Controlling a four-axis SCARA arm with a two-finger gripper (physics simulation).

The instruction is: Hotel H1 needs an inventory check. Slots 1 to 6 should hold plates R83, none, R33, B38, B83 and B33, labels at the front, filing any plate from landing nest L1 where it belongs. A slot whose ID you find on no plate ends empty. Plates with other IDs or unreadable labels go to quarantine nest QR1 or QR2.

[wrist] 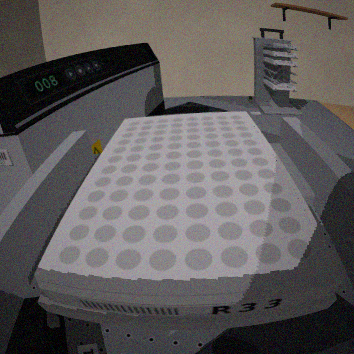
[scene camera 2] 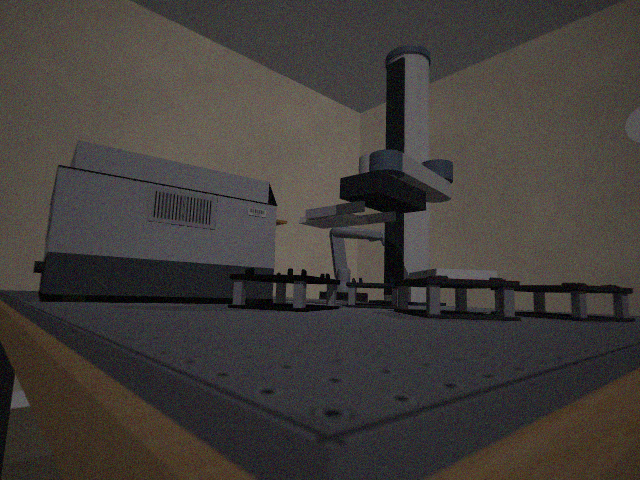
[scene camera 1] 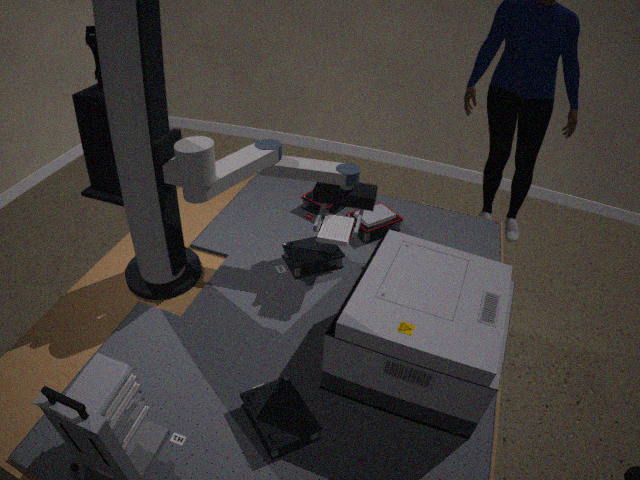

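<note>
My gripper is shut on a white well plate, held level above the deck. Its front label reads R33 in the wrist view. It hangs beyond a black nest in scene camera 1. Hotel H1 stands far from the gripper, at the lower left of scene camera 1 and the upper right of the wrist view. Several light edges show in its slots; their labels cannot be read. Two red-rimmed nests stand behind the gripper. A white plate lies on the right one in scene camera 1.
A large grey instrument stands right of the black nest in scene camera 1; its display reads 008 in the wrist view. Another black nest stands between it and the hotel. The arm's column rises at the left. A person stands behind the table.
</note>
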